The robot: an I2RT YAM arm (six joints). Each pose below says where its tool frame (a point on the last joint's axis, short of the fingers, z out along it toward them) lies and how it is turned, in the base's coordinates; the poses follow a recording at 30 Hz.
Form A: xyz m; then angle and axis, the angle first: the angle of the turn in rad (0 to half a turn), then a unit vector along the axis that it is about.
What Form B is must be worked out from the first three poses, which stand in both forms.
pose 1, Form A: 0.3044 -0.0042 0.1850 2.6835 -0.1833 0.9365 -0.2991
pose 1, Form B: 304.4 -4.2 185.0 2.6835 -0.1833 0.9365 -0.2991
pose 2, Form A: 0.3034 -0.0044 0.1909 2.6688 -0.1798 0.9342 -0.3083
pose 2, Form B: 303.4 -4.4 190.9 2.6688 -0.1798 0.9342 -0.3083
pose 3, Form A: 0.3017 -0.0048 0.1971 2.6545 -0.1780 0.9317 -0.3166
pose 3, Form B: 301.7 -4.8 197.1 2.6545 -0.1780 0.9317 -0.3166
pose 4, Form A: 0.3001 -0.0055 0.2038 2.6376 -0.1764 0.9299 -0.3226
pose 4, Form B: 300.1 -5.5 203.8 2.6376 -0.1764 0.9299 -0.3226
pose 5, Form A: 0.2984 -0.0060 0.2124 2.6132 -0.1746 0.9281 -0.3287
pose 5, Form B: 298.4 -6.0 212.4 2.6132 -0.1746 0.9281 -0.3287
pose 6, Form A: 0.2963 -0.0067 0.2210 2.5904 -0.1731 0.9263 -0.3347
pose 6, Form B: 296.3 -6.7 221.0 2.5904 -0.1731 0.9263 -0.3347
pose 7, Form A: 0.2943 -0.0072 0.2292 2.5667 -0.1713 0.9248 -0.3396
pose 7, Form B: 294.3 -7.2 229.2 2.5667 -0.1713 0.9248 -0.3396
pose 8, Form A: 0.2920 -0.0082 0.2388 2.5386 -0.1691 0.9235 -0.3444
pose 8, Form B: 292.0 -8.2 238.8 2.5386 -0.1691 0.9235 -0.3444
